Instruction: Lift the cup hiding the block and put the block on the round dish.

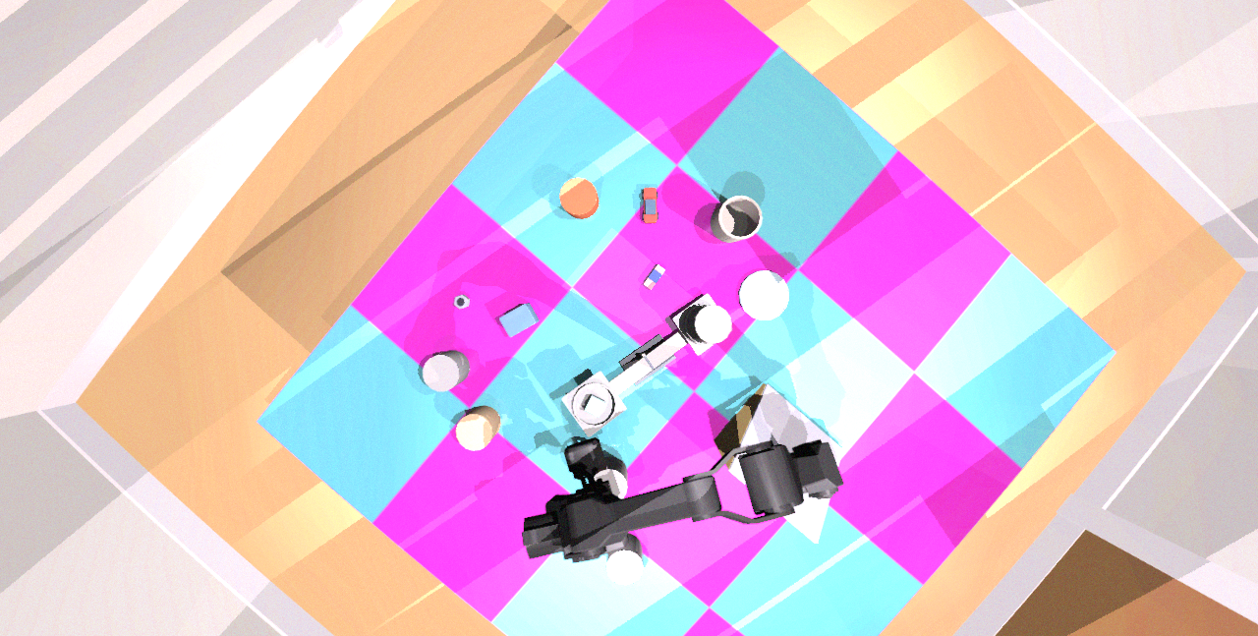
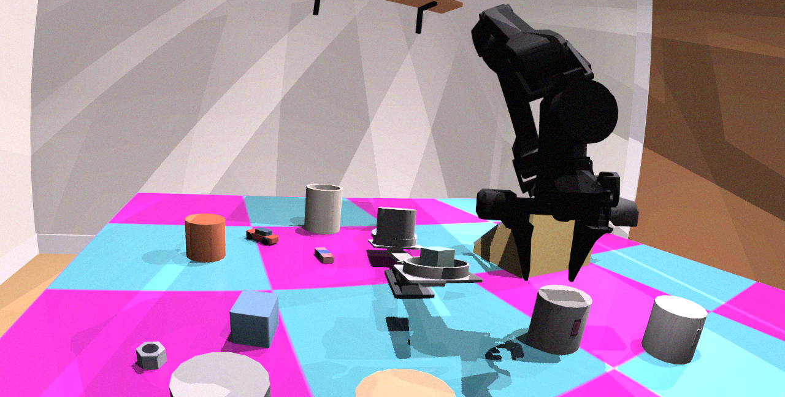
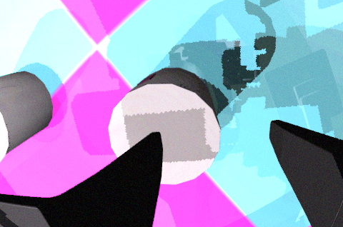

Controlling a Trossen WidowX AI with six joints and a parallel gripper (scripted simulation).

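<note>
Right now my gripper tip is 60 mm past the round dish, 470 mm to the left of it and 80 mm above it. From my gripper tip the other things lie so: tan disc: 240 mm ahead, 60 mm to the left, 50 mm below; balance beam: 50 mm ahead, 230 mm to the right, 50 mm below; balance: 50 mm ahead, 230 mm to the right, 60 mm below.
</note>
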